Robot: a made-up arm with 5 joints. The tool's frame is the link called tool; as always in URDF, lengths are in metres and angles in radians.
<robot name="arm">
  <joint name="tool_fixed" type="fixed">
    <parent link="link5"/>
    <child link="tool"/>
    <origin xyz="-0.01 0.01 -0.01" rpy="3.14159 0 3.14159"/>
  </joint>
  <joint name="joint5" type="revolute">
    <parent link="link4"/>
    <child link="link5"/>
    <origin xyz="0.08 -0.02 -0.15"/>
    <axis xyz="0 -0.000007 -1"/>
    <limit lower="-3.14" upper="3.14"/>
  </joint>
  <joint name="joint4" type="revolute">
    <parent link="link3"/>
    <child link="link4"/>
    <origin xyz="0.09 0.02 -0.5"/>
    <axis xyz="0 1 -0.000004"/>
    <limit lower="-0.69" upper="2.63"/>
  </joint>
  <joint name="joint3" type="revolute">
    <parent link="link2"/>
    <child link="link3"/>
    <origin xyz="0.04 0 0.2"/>
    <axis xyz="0 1 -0.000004"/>
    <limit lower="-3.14" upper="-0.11"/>
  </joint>
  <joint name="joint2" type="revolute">
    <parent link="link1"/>
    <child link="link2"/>
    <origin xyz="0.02 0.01 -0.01"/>
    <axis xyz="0 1 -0.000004"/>
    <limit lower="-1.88" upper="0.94"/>
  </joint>
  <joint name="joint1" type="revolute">
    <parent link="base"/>
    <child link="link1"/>
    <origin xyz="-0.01 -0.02 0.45"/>
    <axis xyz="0 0 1"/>
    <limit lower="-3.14" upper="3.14"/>
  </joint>
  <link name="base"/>
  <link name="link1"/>
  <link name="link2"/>
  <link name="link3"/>
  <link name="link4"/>
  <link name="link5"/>
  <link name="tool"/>
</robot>
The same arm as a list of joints. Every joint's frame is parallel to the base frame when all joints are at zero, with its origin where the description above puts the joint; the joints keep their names.
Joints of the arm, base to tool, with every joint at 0 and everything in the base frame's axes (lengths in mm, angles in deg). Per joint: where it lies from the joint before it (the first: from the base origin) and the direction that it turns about. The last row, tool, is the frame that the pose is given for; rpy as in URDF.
joint1: origin -10 -20 450 axis +z
joint2: origin 20 10 -10 axis +y
joint3: origin 40 0 200 axis +y
joint4: origin 90 20 -500 axis +y
joint5: origin 80 -20 -150 axis -z
tool: origin -10 10 -10 rpy 180 0 180
Joint limits (deg, base to tool): -179.91..179.91 -107.72..53.86 -179.91..-6.3 -39.53..150.69 -179.91..179.91

